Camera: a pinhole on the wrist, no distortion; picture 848 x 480 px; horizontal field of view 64.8 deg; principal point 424.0 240.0 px. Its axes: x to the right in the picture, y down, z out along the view. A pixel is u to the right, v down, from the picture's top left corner.
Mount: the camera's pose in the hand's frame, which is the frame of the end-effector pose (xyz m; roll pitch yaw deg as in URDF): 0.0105 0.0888 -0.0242 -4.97 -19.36 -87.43
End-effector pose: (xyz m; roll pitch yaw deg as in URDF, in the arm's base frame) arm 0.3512 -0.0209 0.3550 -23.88 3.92 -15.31
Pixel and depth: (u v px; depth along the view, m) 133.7 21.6 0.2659
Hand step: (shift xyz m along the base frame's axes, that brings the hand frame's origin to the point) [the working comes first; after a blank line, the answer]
In the camera's frame: -0.1155 -0.0869 0.2659

0.0341 0.3425 0.0666
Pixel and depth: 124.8 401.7 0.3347
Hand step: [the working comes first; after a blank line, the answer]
In the camera's frame: -0.1499 0.0810 0.3347

0.2176 0.3639 0.0675
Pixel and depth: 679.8 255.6 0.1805
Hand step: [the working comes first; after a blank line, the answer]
In the camera's frame: 0.0691 0.0042 0.1805

0.0755 0.1295 0.1173
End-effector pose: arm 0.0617 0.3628 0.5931 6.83 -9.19 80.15
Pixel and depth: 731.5 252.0 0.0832
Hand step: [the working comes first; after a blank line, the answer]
In the camera's frame: 0.0383 0.0015 0.0832

-0.0697 0.0195 0.0778
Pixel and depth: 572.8 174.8 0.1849
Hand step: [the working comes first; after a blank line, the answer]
In the camera's frame: 0.0412 -0.0180 0.1849

-0.0933 -0.0049 0.1757
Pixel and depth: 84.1 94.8 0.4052
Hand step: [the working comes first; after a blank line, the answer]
In the camera's frame: -0.2061 -0.0881 0.4052

-0.3922 -0.0445 0.3295
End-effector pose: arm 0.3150 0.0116 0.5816 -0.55 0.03 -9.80
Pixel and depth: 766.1 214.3 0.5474
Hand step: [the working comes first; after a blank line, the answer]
In the camera's frame: 0.2803 -0.0211 0.5474

0.0425 0.0055 0.5848
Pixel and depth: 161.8 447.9 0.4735
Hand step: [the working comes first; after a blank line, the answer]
In the camera's frame: -0.1858 0.1473 0.4735

0.2537 0.3902 0.3430
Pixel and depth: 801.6 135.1 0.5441
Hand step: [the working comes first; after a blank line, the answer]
In the camera's frame: 0.3075 -0.0854 0.5441

-0.0245 -0.0110 0.5963
